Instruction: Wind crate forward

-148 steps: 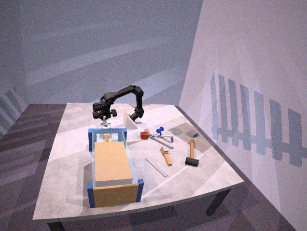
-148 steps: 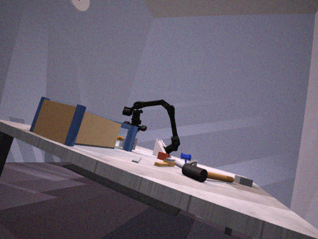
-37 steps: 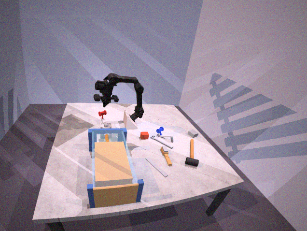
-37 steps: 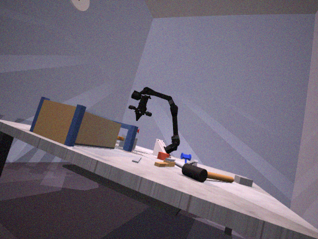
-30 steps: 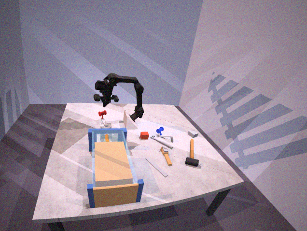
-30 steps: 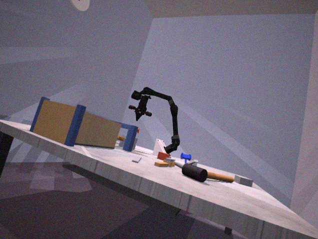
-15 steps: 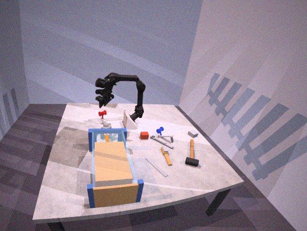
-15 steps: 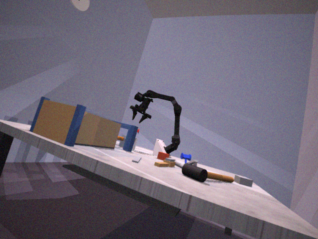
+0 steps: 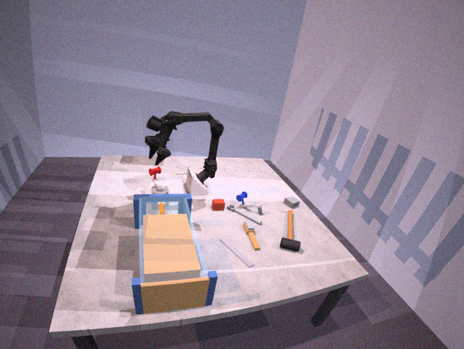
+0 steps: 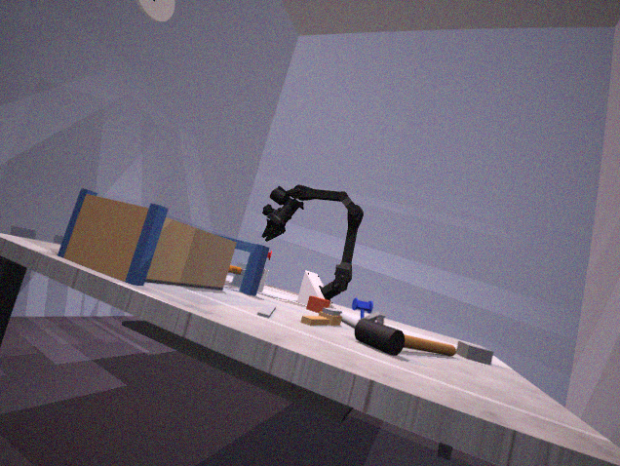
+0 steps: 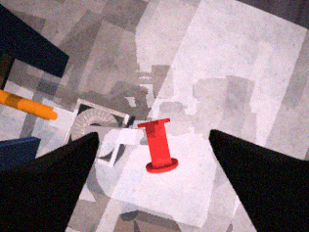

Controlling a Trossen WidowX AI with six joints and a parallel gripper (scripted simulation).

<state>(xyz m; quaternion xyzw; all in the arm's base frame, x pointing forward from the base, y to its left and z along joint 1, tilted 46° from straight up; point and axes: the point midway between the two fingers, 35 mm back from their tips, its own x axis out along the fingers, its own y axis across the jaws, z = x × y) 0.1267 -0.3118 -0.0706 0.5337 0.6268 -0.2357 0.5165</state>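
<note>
Now: gripper tip 1 cm past the red winch handle grip, 1 cm to the right of it and 7 cm above it. Also, from my gripper tip: winch handle 3 cm ahead, 3 cm to the left, 10 cm below; pale winch body 7 cm ahead, 4 cm to the left, 18 cm below; clear-panelled cubby 49 cm ahead, 8 cm to the left, 9 cm below.
</note>
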